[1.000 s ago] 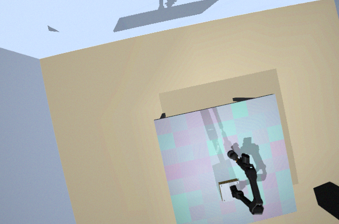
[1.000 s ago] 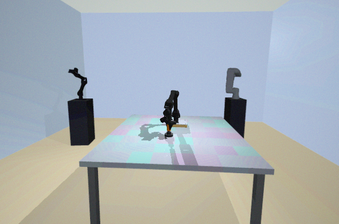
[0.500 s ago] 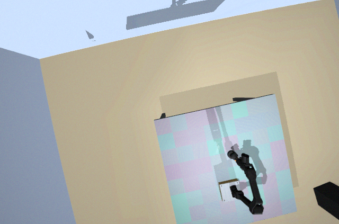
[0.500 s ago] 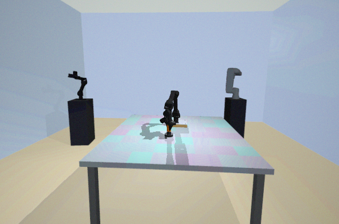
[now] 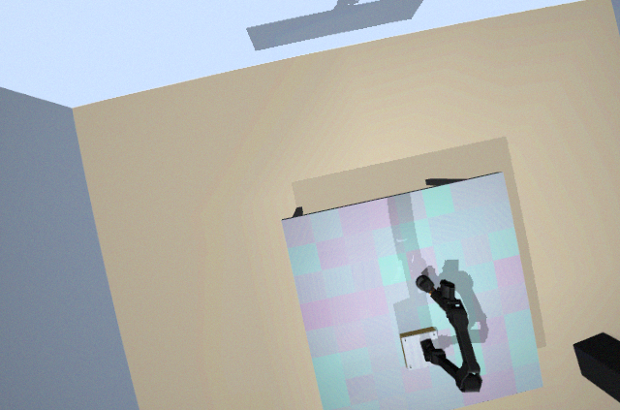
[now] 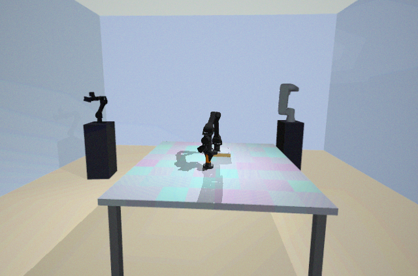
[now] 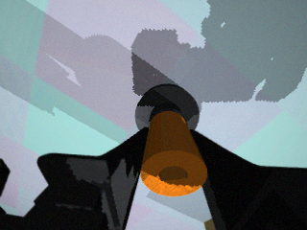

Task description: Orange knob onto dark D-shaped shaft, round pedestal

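My gripper tip is now 2 cm below the orange knob. The rest, counted from my gripper tip: round pedestal (2 cm below).
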